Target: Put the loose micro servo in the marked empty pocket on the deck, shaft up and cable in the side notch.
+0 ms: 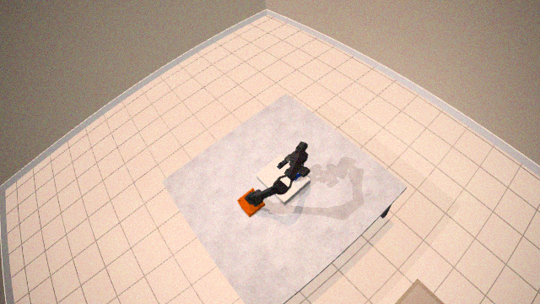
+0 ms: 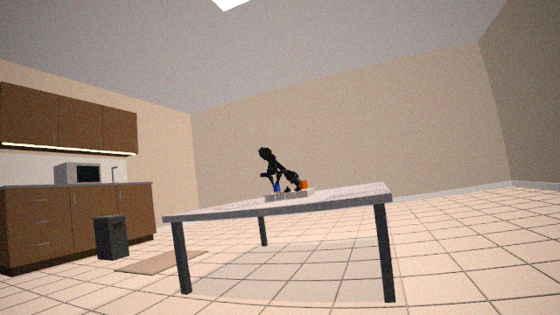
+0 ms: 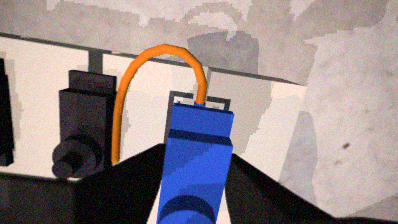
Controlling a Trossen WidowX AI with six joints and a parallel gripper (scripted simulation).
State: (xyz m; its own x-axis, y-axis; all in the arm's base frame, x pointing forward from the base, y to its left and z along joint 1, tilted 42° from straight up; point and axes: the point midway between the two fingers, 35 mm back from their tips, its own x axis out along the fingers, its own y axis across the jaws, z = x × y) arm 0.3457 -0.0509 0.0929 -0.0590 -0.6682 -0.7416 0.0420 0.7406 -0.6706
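My gripper tip is now 12 cm past the cream deck, 8 cm to the right of it and 8 cm above it.
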